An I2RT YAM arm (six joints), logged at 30 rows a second.
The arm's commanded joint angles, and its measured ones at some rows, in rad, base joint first. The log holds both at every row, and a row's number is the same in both.
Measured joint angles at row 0:
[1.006, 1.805, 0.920, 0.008, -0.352, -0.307]
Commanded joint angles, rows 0 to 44:
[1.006, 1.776, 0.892, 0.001, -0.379, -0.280]
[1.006, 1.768, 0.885, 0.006, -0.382, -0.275]
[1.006, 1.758, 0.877, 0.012, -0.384, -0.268]
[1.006, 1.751, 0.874, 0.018, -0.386, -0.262]
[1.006, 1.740, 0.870, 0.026, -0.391, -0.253]
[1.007, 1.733, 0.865, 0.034, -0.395, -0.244]
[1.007, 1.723, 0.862, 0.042, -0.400, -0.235]
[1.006, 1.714, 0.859, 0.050, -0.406, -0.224]
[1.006, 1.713, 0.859, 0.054, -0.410, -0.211]
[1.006, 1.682, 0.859, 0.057, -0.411, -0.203]
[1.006, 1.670, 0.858, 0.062, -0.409, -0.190]
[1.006, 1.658, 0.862, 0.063, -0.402, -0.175]
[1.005, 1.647, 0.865, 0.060, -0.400, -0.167]
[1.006, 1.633, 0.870, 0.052, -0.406, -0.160]
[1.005, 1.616, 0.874, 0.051, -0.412, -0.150]
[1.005, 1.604, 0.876, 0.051, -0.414, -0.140]
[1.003, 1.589, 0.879, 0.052, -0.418, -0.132]
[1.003, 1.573, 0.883, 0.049, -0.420, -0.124]
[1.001, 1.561, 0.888, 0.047, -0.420, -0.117]
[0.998, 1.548, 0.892, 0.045, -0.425, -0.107]
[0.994, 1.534, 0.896, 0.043, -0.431, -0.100]
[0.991, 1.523, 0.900, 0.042, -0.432, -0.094]
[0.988, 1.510, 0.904, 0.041, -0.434, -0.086]
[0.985, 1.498, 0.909, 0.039, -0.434, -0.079]
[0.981, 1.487, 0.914, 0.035, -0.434, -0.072]
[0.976, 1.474, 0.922, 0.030, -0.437, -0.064]
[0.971, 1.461, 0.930, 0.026, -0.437, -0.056]
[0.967, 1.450, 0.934, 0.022, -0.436, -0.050]
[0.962, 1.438, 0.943, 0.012, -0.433, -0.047]
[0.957, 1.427, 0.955, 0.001, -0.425, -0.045]
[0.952, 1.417, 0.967, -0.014, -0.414, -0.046]
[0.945, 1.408, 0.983, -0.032, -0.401, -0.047]
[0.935, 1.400, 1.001, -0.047, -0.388, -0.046]
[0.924, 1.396, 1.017, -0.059, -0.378, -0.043]
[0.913, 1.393, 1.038, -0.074, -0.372, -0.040]
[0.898, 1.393, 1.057, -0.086, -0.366, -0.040]
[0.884, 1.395, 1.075, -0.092, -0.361, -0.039]
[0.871, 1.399, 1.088, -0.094, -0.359, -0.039]
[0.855, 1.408, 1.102, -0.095, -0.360, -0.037]
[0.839, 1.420, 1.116, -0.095, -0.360, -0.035]
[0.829, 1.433, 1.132, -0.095, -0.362, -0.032]
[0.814, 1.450, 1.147, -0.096, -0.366, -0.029]
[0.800, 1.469, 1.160, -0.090, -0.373, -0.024]
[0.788, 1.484, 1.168, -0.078, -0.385, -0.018]
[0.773, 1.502, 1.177, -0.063, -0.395, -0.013]
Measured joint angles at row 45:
[0.798, 1.461, 1.147, -0.077, -0.375, -0.036]
